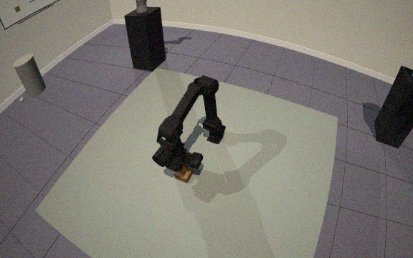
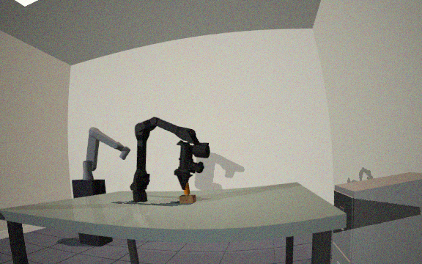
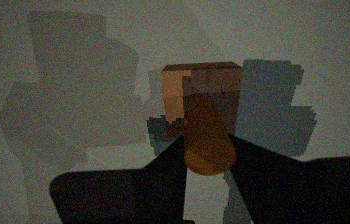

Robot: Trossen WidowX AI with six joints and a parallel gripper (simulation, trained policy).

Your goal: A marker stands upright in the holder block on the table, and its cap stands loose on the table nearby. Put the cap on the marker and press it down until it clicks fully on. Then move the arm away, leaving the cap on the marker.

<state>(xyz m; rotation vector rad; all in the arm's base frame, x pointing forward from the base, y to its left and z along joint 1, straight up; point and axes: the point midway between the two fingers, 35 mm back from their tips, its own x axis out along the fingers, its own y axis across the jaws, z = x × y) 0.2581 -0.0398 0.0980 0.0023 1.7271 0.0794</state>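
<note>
The orange cap is 1 cm ahead of my gripper tip. Also, from my gripper tip: wooden holder block (1 cm ahead, 5 cm below).
</note>
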